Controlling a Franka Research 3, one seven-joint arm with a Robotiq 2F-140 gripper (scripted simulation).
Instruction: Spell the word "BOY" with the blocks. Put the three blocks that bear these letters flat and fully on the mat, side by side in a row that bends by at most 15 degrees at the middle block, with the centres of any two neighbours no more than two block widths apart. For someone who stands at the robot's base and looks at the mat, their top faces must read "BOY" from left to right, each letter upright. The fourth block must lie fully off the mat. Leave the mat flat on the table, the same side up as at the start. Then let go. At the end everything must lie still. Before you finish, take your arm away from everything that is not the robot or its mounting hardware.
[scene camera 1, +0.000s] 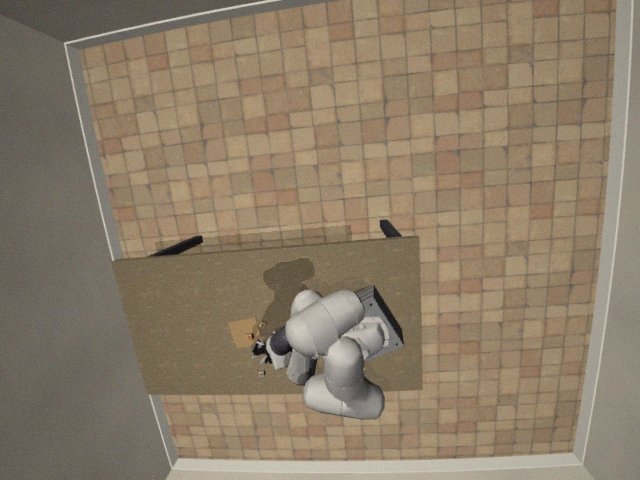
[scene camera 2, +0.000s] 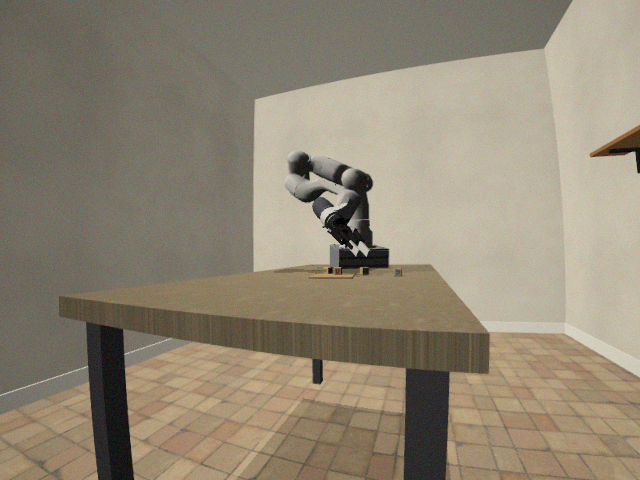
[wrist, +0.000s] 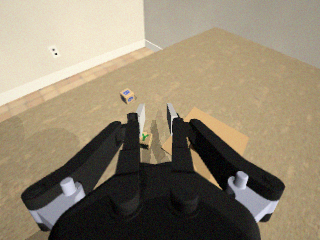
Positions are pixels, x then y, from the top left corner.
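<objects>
The gripper (wrist: 155, 111) is 0.22 m from the lens, and then there's a tan mat (wrist: 238, 141), which sits 0.33 m from the lens.
</objects>
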